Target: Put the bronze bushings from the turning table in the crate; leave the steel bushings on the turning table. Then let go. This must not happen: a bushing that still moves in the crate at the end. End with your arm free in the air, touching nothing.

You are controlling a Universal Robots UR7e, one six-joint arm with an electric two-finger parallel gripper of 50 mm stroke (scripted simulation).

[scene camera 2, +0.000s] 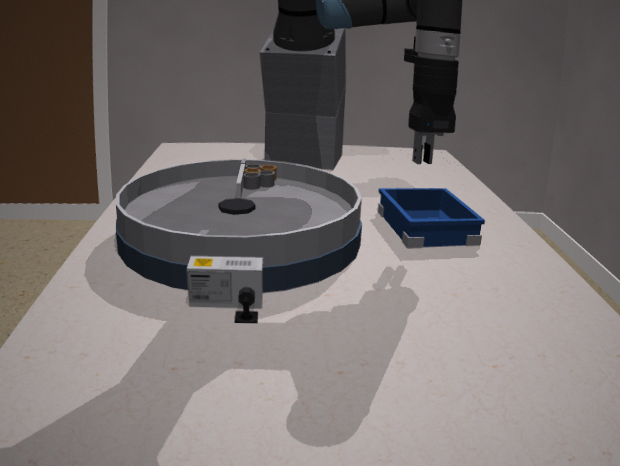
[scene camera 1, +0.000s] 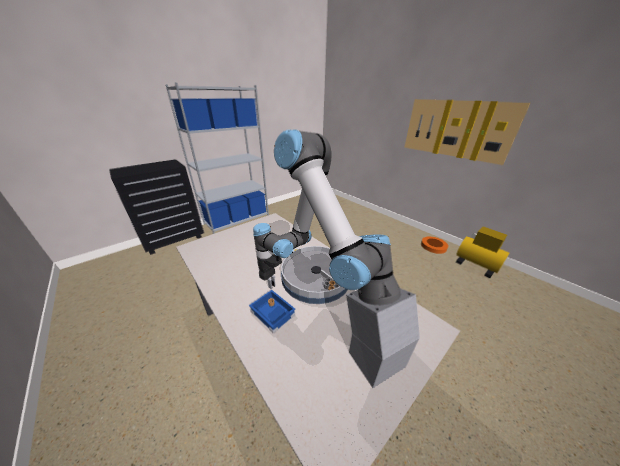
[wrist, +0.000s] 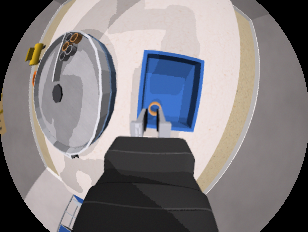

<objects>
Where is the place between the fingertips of my gripper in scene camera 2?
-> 422,162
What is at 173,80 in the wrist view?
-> A blue crate.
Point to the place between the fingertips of my gripper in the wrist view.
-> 152,115
</objects>
